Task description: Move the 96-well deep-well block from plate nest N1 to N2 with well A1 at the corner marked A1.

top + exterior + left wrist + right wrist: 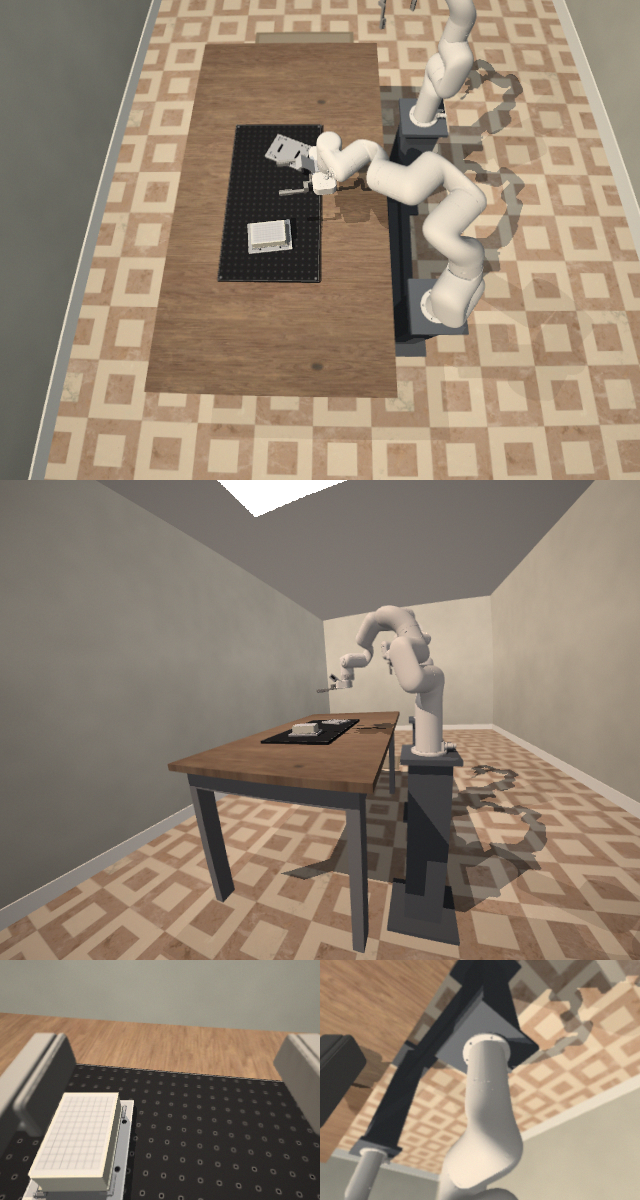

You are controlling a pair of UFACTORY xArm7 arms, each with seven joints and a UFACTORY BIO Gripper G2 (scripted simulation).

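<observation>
My left hand is 200 mm above the white deep-well block, 130 mm to the right of it and 70 mm short of it. The rest, counted from my left hand: nest N1: 230 mm below, 130 mm to the left, 70 mm ahead; nest N2: 260 mm to the right, 230 mm below, 30 mm ahead.
</observation>
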